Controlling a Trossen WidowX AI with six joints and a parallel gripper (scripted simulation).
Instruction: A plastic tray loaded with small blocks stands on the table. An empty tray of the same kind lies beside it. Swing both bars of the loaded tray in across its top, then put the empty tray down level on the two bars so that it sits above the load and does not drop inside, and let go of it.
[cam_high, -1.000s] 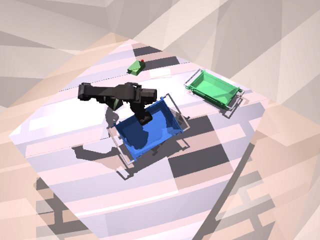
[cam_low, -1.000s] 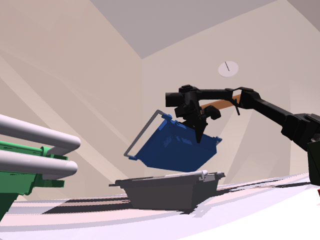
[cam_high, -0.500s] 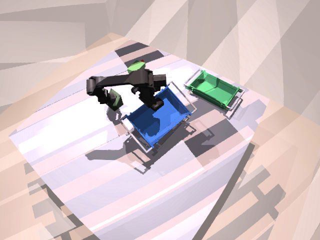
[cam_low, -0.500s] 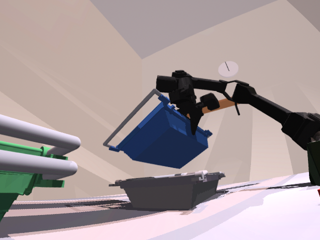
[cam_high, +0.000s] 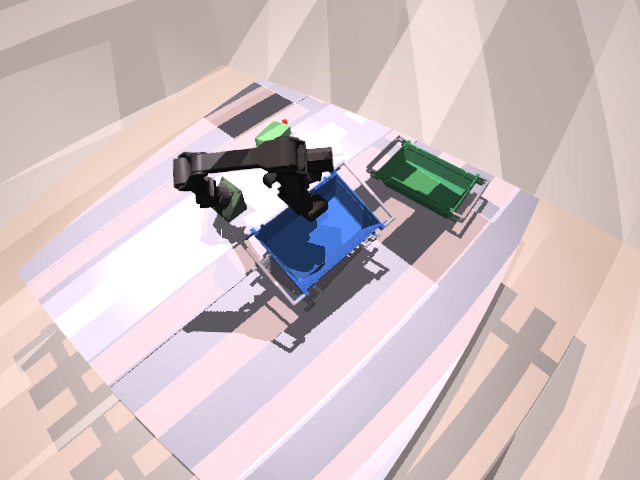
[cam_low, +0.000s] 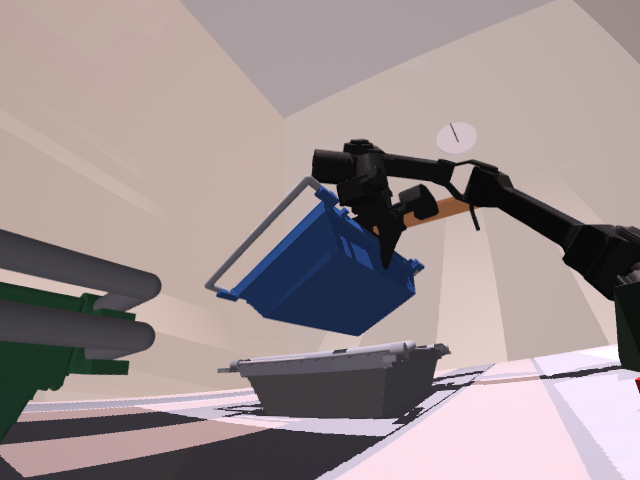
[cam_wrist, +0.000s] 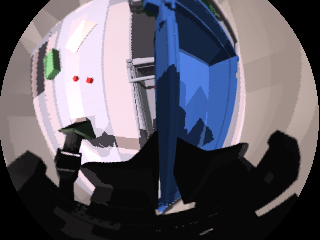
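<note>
My gripper tip is now 8 cm short of the blue tray. Also, from my gripper tip: flat plate 29 cm behind, 37 cm to the left, 17 cm below; then green box 45 cm behind, 28 cm to the left, 16 cm below.
</note>
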